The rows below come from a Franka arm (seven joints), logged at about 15 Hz.
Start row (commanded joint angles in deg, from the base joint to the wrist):
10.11, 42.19, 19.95, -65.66, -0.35, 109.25, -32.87
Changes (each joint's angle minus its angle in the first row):
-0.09, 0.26, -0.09, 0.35, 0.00, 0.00, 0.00
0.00, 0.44, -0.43, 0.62, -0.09, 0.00, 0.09
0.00, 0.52, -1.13, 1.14, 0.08, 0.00, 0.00
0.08, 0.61, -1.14, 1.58, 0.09, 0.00, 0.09
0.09, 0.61, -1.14, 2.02, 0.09, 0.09, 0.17
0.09, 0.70, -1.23, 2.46, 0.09, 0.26, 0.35
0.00, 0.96, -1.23, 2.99, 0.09, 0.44, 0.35
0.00, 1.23, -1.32, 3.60, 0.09, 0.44, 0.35
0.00, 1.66, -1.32, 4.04, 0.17, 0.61, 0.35
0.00, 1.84, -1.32, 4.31, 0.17, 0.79, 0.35
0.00, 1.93, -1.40, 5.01, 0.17, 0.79, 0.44
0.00, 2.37, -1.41, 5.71, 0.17, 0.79, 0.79
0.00, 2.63, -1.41, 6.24, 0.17, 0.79, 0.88
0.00, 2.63, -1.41, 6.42, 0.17, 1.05, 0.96
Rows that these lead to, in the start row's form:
10.02, 42.45, 19.86, -65.31, -0.35, 109.25, -32.87
10.11, 42.63, 19.52, -65.04, -0.44, 109.25, -32.78
10.11, 42.71, 18.82, -64.52, -0.27, 109.25, -32.87
10.19, 42.80, 18.81, -64.08, -0.26, 109.25, -32.78
10.20, 42.80, 18.81, -63.64, -0.26, 109.34, -32.70
10.20, 42.89, 18.72, -63.20, -0.26, 109.51, -32.52
10.11, 43.15, 18.72, -62.67, -0.26, 109.69, -32.52
10.11, 43.42, 18.63, -62.06, -0.26, 109.69, -32.52
10.11, 43.85, 18.63, -61.62, -0.18, 109.86, -32.52
10.11, 44.03, 18.63, -61.35, -0.18, 110.04, -32.52
10.11, 44.12, 18.55, -60.65, -0.18, 110.04, -32.43
10.11, 44.56, 18.54, -59.95, -0.18, 110.04, -32.08
10.11, 44.82, 18.54, -59.42, -0.18, 110.04, -31.99
10.11, 44.82, 18.54, -59.24, -0.18, 110.30, -31.91

